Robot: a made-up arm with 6 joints.
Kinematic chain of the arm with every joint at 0, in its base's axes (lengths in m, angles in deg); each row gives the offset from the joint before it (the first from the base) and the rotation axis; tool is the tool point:
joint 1: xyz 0 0 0.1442 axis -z
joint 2: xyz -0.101 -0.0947 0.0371 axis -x
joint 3: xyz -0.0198 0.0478 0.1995 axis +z
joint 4: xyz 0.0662 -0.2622 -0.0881 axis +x
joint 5: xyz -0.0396 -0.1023 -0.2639 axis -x
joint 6: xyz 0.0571 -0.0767 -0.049 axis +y
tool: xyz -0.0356 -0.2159 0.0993
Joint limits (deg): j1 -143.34..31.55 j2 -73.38..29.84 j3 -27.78..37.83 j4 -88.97..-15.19 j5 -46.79..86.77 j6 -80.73..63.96
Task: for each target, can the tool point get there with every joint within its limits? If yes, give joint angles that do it. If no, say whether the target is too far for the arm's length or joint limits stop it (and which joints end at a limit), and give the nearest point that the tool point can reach.
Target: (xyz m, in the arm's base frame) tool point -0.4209 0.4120 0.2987
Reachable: no: joint limits stop it (at a limit: joint 1, joint 2, joint 3, joint 4, joint 6) | nearest point -0.1125 0.3917 0.4558 | short by 0.347 m
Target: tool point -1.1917 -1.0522 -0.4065
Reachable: no: too far | nearest point -0.6826 -0.6027 -0.1359 | short by 0.731 m
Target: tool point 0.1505 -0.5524 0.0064
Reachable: yes | joints -10.71 -52.88 17.90 -41.20 45.26 -23.01
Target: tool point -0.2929 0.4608 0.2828
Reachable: no: joint limits stop it (at a limit: joint 1, joint 3, joint 4, joint 6) | nearest point -0.0859 0.4779 0.4221 | short by 0.250 m
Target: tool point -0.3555 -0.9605 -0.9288
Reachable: no: too far | nearest point -0.2355 -0.6364 -0.4458 | short by 0.594 m
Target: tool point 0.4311 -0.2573 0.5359
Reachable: yes | joints -52.21 -8.74 13.91 -74.32 28.27 18.72
